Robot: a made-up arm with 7 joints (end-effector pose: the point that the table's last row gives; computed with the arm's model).
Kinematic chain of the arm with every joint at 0, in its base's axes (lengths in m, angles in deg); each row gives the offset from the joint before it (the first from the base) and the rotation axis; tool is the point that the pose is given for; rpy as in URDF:
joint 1: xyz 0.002 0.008 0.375 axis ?
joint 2: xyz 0 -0.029 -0.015 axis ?
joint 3: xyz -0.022 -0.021 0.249 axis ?
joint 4: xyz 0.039 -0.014 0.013 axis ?
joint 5: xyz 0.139 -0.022 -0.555 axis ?
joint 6: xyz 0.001 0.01 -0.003 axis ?
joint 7: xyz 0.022 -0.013 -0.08 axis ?
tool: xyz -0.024 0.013 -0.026 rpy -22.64 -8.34 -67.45
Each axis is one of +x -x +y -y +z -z.
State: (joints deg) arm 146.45 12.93 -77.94 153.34 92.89 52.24 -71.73
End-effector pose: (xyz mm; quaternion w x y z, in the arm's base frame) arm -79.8 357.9 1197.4 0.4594 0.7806 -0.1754 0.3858
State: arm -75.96 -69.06 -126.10 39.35 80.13 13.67 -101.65
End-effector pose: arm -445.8 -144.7 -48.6 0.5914 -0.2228 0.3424 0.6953
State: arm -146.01 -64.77 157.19 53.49 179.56 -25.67 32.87
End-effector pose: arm 292.5 -85.4 -173.7 0.6386 -0.0870 0.1525 0.7492
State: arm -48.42 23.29 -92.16 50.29 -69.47 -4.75 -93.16
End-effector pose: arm -579.6 -402.1 362.4 0.7955 -0.4961 0.3070 -0.1639
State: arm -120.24 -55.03 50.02 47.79 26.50 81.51 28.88
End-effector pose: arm 192.4 -372.6 541.7 0.0491 0.1656 -0.1095 0.9789
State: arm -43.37 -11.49 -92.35 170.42 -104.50 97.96 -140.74
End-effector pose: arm -224.2 237.5 1173.7 0.1624 -0.2571 0.7025 -0.6434
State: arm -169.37 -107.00 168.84 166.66 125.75 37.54 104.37
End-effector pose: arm 878.0 197.7 40.3 0.4038 -0.1469 -0.7685 0.4742
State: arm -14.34 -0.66 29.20 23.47 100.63 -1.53 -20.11
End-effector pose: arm 398.1 41.1 73.0 0.4020 0.0576 0.1060 -0.9076
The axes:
joint 1: +z
joint 2: +y
joint 3: +z
joint 4: -y
joint 5: -z
joint 6: +y
joint 7: -z

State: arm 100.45 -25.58 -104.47 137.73 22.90 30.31 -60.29
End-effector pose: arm 525.8 -388.5 1012.5 0.5432 0.2138 -0.6931 -0.4227
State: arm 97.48 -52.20 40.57 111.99 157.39 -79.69 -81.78
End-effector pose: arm -249.9 -157.8 1014.2 0.8087 0.4894 0.2802 -0.1670
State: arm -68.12 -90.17 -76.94 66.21 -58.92 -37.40 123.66
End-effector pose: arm -710.7 -81.5 544.9 0.3167 -0.6219 0.7089 0.1022
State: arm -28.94 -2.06 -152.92 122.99 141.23 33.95 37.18
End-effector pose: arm -546.4 26.1 1120.2 0.2424 -0.6397 0.7117 0.1599
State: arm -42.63 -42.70 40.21 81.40 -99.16 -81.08 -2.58
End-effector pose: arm 356.4 232.6 851.9 0.3754 0.0103 -0.6703 0.6400
